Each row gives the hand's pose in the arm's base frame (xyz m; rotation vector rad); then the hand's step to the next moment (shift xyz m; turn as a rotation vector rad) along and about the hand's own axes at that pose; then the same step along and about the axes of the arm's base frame.
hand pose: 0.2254 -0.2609 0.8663 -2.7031 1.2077 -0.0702
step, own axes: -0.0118 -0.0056 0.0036 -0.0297 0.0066 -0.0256
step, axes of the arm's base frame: -0.0034 0.0129 -0.0022 -0.0277 0.0140 0.0248
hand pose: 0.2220 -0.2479 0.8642 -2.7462 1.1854 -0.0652
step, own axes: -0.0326 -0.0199 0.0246 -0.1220 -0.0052 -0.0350
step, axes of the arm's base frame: -0.0056 0.0401 -0.0206 -0.0835 0.0880 0.0377
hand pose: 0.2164 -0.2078 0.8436 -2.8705 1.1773 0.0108
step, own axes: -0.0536 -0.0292 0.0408 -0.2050 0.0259 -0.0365
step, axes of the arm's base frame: -0.0173 0.0600 -0.0387 -0.1645 0.1240 0.0400
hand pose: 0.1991 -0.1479 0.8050 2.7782 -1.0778 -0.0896
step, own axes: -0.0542 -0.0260 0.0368 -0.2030 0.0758 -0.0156
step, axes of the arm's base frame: -0.0269 0.0508 -0.0408 -0.1985 0.0837 0.0279
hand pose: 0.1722 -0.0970 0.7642 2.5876 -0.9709 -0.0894
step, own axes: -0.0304 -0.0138 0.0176 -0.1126 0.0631 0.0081
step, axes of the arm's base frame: -0.0178 0.0235 -0.0235 -0.1264 0.0265 0.0076
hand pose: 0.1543 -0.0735 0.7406 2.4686 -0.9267 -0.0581
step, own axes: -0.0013 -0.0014 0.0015 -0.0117 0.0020 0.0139
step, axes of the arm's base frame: -0.0005 0.0011 -0.0021 -0.0131 0.0000 -0.0128
